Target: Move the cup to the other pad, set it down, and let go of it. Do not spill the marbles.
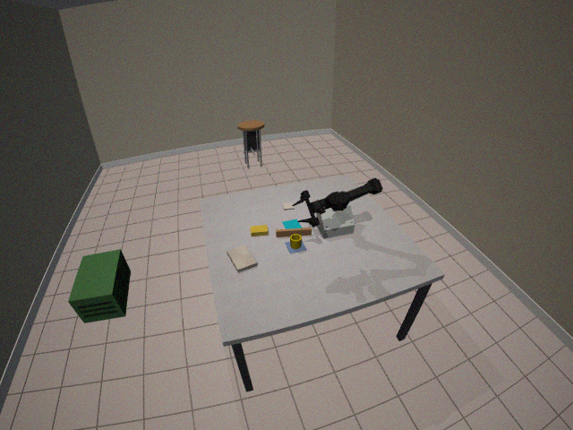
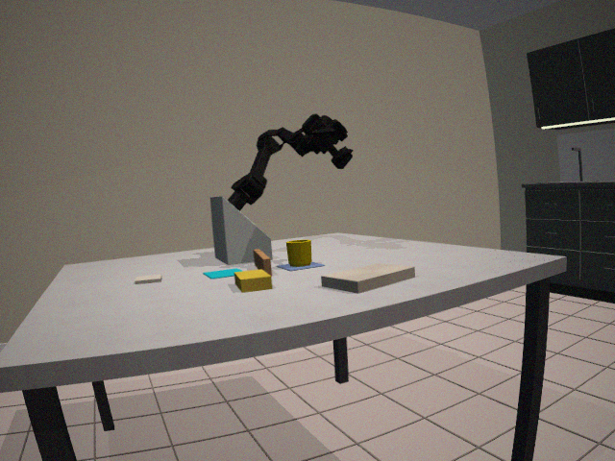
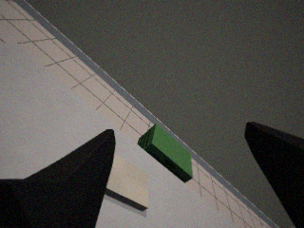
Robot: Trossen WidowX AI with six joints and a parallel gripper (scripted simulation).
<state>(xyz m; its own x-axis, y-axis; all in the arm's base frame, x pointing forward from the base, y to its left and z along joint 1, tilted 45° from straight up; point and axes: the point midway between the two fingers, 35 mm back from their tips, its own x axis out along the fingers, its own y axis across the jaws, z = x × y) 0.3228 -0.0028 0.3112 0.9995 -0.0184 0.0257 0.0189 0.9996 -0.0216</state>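
Now: the yellow cup 310 mm below my gripper tip, 130 mm to the right of it and 70 mm behind it. The rest, counted from my gripper tip: small beige tile 560 mm to the right, 340 mm below, 190 mm behind; brown wooden bar 340 mm below, 240 mm to the right, 100 mm behind; cyan pad 360 mm below, 340 mm to the right, 130 mm behind.
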